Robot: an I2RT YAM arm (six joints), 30 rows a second.
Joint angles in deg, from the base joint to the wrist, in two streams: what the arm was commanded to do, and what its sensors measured. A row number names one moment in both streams.
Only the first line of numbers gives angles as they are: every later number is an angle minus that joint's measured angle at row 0.
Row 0, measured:
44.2 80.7 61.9 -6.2 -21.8 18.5
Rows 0 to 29, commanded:
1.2 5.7 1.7 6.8 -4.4 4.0
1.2 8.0 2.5 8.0 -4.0 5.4
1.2 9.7 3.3 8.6 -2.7 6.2
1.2 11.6 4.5 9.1 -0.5 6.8
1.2 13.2 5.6 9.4 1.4 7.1
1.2 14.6 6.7 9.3 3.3 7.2
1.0 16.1 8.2 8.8 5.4 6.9
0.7 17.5 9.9 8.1 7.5 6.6
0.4 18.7 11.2 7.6 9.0 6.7
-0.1 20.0 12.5 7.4 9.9 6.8
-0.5 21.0 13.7 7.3 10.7 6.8
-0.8 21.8 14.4 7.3 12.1 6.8
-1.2 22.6 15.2 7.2 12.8 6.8
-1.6 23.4 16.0 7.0 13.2 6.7
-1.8 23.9 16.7 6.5 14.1 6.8
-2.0 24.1 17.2 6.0 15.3 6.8
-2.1 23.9 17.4 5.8 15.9 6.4
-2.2 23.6 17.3 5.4 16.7 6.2
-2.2 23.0 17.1 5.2 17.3 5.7
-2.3 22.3 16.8 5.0 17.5 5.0
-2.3 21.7 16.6 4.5 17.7 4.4
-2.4 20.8 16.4 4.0 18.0 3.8
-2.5 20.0 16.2 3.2 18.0 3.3
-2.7 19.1 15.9 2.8 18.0 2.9
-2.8 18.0 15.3 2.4 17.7 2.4
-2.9 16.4 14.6 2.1 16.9 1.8
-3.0 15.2 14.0 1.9 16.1 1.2
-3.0 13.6 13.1 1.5 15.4 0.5
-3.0 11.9 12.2 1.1 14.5 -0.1
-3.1 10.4 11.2 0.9 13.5 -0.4
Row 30, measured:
-2.7 16.1 12.3 2.3 15.1 2.0
